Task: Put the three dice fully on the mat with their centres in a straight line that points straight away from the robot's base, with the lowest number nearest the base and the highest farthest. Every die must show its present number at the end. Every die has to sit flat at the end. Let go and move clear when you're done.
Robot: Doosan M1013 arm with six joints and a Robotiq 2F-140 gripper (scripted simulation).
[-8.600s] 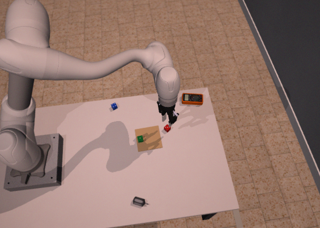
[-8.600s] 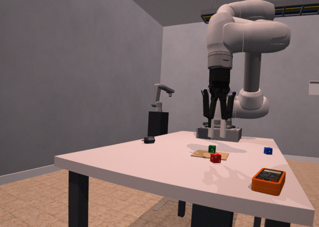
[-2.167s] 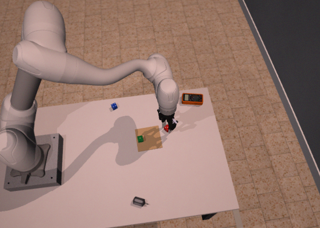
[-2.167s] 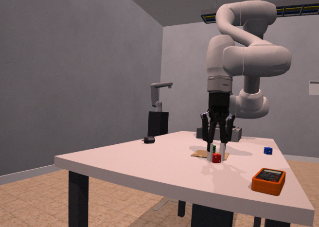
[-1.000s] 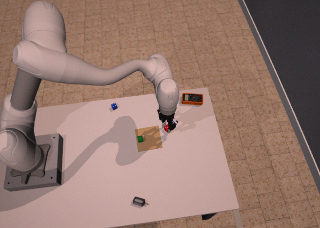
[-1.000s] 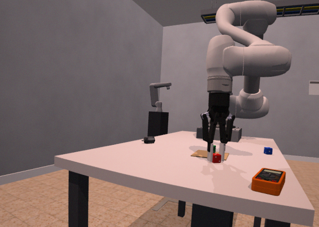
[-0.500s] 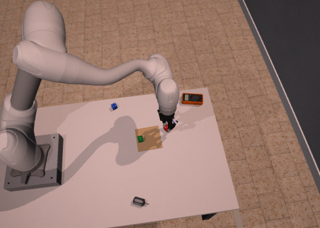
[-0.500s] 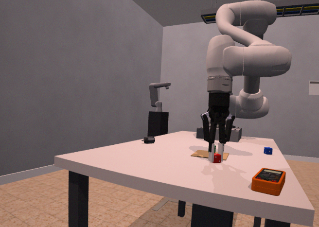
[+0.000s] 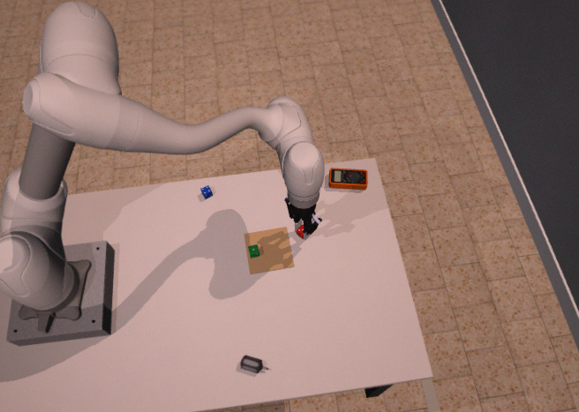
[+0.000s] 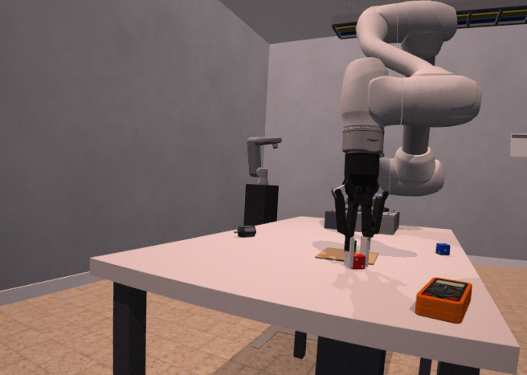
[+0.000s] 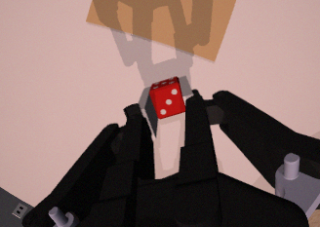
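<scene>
Right now my hand is 110 mm past the tan mat, 60 mm to the left of it and 40 mm above it. Round my hand: red die: 20 mm below; green die: 150 mm behind, 70 mm to the right, 20 mm below; blue die: 320 mm behind, 150 mm to the left, 20 mm below.
</scene>
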